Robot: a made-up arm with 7 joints. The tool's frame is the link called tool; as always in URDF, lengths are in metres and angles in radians. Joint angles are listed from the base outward. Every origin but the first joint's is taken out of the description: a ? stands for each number. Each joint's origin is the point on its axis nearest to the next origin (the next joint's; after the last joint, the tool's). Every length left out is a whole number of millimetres.
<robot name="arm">
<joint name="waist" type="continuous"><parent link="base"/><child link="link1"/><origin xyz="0 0 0.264" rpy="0 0 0"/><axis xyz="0 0 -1"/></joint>
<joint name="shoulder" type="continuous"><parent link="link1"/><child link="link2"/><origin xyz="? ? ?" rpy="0 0 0"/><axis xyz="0 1 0"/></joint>
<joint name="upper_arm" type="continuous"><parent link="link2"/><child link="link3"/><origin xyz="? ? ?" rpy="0 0 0"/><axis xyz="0 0 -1"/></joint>
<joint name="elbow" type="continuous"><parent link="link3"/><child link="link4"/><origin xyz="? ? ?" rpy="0 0 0"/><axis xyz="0 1 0"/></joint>
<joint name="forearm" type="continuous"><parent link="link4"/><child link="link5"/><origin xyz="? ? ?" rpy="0 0 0"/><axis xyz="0 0 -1"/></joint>
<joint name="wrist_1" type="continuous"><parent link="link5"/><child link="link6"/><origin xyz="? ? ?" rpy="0 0 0"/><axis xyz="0 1 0"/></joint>
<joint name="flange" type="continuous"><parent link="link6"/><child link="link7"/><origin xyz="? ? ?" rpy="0 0 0"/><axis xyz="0 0 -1"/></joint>
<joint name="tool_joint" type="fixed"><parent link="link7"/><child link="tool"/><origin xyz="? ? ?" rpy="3.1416 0 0"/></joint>
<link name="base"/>
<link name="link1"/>
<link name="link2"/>
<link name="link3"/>
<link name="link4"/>
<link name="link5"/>
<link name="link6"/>
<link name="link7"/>
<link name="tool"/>
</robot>
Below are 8 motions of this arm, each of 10 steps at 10 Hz.
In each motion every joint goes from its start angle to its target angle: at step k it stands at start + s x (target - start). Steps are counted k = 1, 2, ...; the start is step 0. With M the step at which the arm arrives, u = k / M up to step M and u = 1 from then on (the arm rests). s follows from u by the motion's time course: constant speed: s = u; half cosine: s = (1 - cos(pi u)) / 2; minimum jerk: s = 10 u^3 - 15 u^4 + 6 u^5.
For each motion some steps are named. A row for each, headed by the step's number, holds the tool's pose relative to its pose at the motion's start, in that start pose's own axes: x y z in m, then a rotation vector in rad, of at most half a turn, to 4 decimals.
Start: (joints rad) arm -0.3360 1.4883 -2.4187 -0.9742 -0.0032 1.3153 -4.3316
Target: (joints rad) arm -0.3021 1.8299 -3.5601 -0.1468 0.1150 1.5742 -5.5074
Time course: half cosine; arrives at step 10
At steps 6, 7, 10:
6: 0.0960 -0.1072 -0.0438 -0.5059 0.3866 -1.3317
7: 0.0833 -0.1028 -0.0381 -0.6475 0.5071 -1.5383
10: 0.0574 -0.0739 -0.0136 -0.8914 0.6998 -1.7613

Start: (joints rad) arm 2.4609 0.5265 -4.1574 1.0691 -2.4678 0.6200 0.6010
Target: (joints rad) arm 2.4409 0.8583 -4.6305 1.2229 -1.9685 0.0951 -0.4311
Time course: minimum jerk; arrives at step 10
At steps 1, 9, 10:
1: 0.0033 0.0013 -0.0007 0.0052 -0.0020 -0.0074
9: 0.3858 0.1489 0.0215 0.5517 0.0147 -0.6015
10: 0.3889 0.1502 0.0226 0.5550 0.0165 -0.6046

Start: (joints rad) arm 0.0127 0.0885 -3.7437 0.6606 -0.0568 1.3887 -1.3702
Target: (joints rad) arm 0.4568 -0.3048 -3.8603 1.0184 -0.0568 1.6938 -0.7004
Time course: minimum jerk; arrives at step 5
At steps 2, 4, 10:
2: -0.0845 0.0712 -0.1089 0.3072 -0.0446 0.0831
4: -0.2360 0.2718 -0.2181 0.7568 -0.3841 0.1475
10: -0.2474 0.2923 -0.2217 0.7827 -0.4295 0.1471

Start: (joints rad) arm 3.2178 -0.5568 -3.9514 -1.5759 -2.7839 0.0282 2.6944
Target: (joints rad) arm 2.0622 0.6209 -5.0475 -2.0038 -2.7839 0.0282 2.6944
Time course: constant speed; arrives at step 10
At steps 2, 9, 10:
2: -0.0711 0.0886 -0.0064 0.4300 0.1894 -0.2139
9: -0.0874 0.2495 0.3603 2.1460 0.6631 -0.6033
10: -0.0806 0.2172 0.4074 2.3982 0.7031 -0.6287

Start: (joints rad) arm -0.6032 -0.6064 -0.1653 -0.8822 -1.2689 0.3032 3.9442
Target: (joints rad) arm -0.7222 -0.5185 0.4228 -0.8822 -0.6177 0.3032 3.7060
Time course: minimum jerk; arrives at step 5
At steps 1, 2, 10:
1: -0.0087 0.0028 0.0004 0.0027 0.0250 0.0433
2: -0.0495 0.0130 0.0049 0.0168 0.1327 0.2380
10: -0.1642 0.0268 0.0373 0.0820 0.3722 0.7514

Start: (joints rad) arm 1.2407 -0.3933 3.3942 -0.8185 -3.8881 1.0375 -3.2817
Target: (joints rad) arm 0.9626 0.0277 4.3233 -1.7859 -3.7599 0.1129 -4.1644
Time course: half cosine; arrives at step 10
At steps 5, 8, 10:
5: -0.0329 -0.3797 -0.0987 -0.5817 -0.3248 -0.6958
8: -0.1406 -0.5918 -0.0238 -1.0017 -0.7761 -0.9610
10: -0.1679 -0.6198 0.0072 -1.0804 -0.9020 -0.9786

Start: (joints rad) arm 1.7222 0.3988 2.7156 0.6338 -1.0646 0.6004 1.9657
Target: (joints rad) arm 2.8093 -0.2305 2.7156 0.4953 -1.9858 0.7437 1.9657
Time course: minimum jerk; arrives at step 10
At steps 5, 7, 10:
5: 0.3289 -0.0470 -0.0082 0.0380 -0.2942 -0.2171
7: 0.5099 0.0191 0.1406 0.2304 -0.4563 -0.2940
10: 0.5577 0.0748 0.2472 0.3593 -0.5086 -0.2957

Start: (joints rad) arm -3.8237 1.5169 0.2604 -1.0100 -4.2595 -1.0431 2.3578
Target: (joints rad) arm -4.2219 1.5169 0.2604 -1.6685 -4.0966 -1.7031 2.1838
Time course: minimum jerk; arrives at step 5
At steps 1, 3, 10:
1: 0.0232 -0.0147 -0.0074 -0.0015 -0.0414 0.0235
3: 0.2629 -0.1382 -0.0174 -0.0001 -0.3803 0.3037
10: 0.3667 -0.1744 0.0140 0.0032 -0.4720 0.4499

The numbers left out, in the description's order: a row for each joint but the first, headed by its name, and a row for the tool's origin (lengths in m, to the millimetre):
shoulder: 0 -0.014 0
upper_arm: 0 0 0.562
elbow: 0 -0.016 0
forearm: 0 0 0.343
wrist_1: 0 0 0
flange: 0 0 0.168
tool: 0 0 0

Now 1 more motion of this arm.
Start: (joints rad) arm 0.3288 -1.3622 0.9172 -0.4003 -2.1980 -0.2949 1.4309
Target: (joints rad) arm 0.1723 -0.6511 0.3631 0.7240 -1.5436 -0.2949 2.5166
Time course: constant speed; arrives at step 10
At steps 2, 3, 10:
2: 0.2200 0.1050 0.0463 0.1477 -0.3007 0.2966
3: 0.3285 0.1501 0.0974 0.1763 -0.4753 0.4452
10: 0.7876 0.2314 0.8406 -0.6631 -1.7325 1.1454

